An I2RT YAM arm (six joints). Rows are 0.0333 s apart.
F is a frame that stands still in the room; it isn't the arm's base.
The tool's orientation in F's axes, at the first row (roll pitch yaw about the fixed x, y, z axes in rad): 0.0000 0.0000 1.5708
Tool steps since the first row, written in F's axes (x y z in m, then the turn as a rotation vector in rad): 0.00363 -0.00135 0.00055 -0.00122 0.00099 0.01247; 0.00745 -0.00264 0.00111 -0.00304 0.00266 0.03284; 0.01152 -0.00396 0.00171 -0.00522 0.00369 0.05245; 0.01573 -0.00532 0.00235 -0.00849 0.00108 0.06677; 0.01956 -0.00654 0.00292 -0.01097 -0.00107 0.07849; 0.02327 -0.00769 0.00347 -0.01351 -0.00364 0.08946; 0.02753 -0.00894 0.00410 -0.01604 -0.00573 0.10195; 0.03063 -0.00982 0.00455 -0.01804 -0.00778 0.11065
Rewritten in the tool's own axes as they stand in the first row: -0.00135 -0.00363 0.00055 0.00099 0.00122 0.01247; -0.00264 -0.00745 0.00111 0.00266 0.00304 0.03284; -0.00396 -0.01152 0.00171 0.00369 0.00522 0.05245; -0.00532 -0.01573 0.00235 0.00108 0.00849 0.06677; -0.00654 -0.01956 0.00292 -0.00107 0.01097 0.07849; -0.00769 -0.02327 0.00347 -0.00364 0.01351 0.08946; -0.00894 -0.02753 0.00410 -0.00573 0.01604 0.10195; -0.00982 -0.03063 0.00455 -0.00778 0.01804 0.11065
